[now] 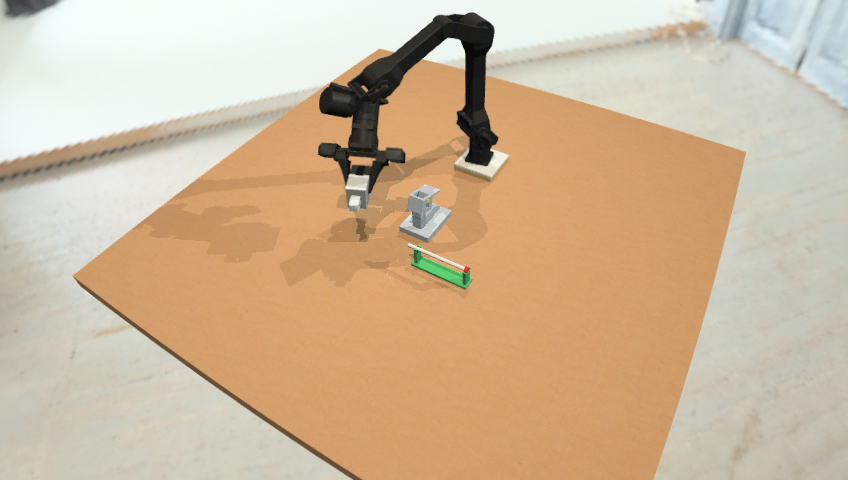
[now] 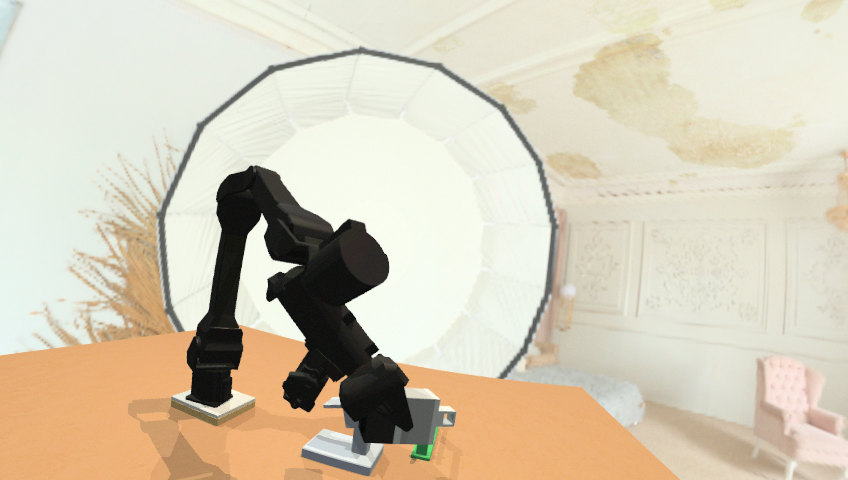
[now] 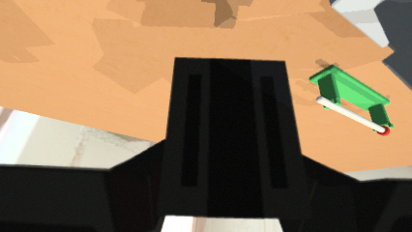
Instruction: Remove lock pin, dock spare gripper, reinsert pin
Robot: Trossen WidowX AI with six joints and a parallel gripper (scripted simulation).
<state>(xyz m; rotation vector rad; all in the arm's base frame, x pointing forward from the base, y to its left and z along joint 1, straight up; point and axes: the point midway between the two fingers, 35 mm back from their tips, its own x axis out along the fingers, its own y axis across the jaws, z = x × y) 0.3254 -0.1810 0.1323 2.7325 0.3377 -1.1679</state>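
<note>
The grey mount lies 120 mm to the left of my gripper tip, 80 mm below it and 70 mm behind it. From my gripper tip the other things lie so: spare gripper 10 mm ahead, 10 mm above; then green pin rest 210 mm to the left, 110 mm below, 50 mm ahead.
</note>
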